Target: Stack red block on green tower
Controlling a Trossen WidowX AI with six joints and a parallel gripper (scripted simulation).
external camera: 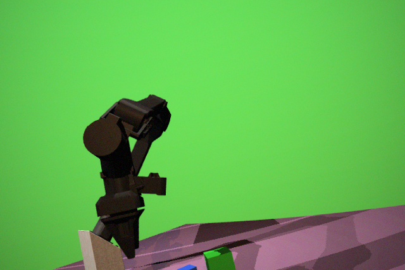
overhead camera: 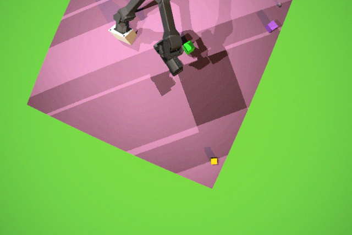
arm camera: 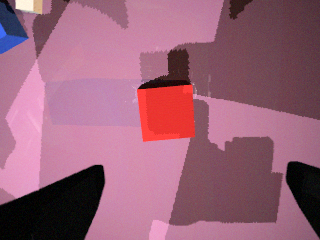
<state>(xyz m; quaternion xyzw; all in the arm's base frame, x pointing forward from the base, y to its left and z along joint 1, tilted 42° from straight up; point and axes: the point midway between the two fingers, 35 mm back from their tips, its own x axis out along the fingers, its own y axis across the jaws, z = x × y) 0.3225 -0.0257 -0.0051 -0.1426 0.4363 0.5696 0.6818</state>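
Right now the red block is 11 cm below my gripper tip, 1 cm to the left of it and 1 cm behind it. Round my gripper tip: blue block (15 cm to the left, 12 cm below, 11 cm behind); then yellow block (51 cm ahead, 36 cm to the right, 12 cm below); then small white piece (16 cm to the left, 12 cm below, 7 cm behind).
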